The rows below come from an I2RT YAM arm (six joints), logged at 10 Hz.
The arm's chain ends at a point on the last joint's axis. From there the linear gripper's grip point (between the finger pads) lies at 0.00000 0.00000 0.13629 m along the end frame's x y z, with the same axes.
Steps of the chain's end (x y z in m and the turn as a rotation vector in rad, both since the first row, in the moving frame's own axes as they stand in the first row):
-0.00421 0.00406 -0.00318 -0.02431 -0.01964 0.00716
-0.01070 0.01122 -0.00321 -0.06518 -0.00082 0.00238
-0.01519 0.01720 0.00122 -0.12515 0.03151 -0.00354
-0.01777 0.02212 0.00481 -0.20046 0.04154 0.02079
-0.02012 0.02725 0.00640 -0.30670 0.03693 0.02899
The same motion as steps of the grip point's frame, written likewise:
-0.00690 0.00736 -0.00325 -0.02431 -0.01964 0.00716
-0.01082 0.02010 -0.00350 -0.06518 -0.00082 0.00238
-0.01088 0.03420 0.00009 -0.12515 0.03151 -0.00354
-0.01243 0.04931 0.00196 -0.20046 0.04154 0.02079
-0.01577 0.06846 -0.00005 -0.30670 0.03693 0.02899

